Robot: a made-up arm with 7 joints.
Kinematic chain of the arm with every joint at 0, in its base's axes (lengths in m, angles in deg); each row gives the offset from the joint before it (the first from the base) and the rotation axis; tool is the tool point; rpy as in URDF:
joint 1: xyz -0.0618 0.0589 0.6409 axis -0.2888 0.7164 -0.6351
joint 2: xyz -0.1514 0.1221 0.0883 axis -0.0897 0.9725 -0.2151
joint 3: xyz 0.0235 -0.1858 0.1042 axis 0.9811 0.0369 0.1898
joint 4: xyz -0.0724 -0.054 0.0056 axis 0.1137 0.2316 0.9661
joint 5: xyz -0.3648 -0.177 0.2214 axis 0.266 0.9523 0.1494
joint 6: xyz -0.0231 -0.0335 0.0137 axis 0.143 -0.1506 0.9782
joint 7: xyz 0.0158 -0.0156 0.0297 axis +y
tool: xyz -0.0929 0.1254 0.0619 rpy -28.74 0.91 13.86
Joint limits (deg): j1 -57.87..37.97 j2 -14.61..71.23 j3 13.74..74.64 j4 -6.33..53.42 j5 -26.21..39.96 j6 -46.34..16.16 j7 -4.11..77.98
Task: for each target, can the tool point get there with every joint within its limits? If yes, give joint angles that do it. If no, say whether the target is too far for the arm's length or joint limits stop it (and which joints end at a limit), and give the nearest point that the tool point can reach.
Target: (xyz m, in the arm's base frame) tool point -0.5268 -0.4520 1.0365
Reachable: yes | joints 1.06 21.86 49.47 13.66 -4.36 -17.91 13.68
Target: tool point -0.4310 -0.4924 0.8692
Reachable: yes | joints 5.10 36.49 67.58 26.63 32.07 6.92 51.08
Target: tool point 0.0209 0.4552 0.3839
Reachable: no: joint limits stop it (at a limit: joint 1, joint 3, joint 4, joint 5, joint 6, joint 7) | nearest point 0.1833 -0.2252 0.6073 | short by 0.734 m
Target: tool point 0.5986 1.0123 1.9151
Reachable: no: too far | nearest point 0.1171 0.1094 1.4659 | short by 1.117 m
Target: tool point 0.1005 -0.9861 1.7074
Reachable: no: too far | nearest point -0.0630 -0.4962 1.2547 | short by 0.687 m
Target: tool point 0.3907 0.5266 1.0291
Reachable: no: joint limits stop it (at a limit: joint 1, joint 2, joint 3, joint 4, joint 5, joint 7) | nearest point 0.2347 0.0490 1.3181 | short by 0.580 m
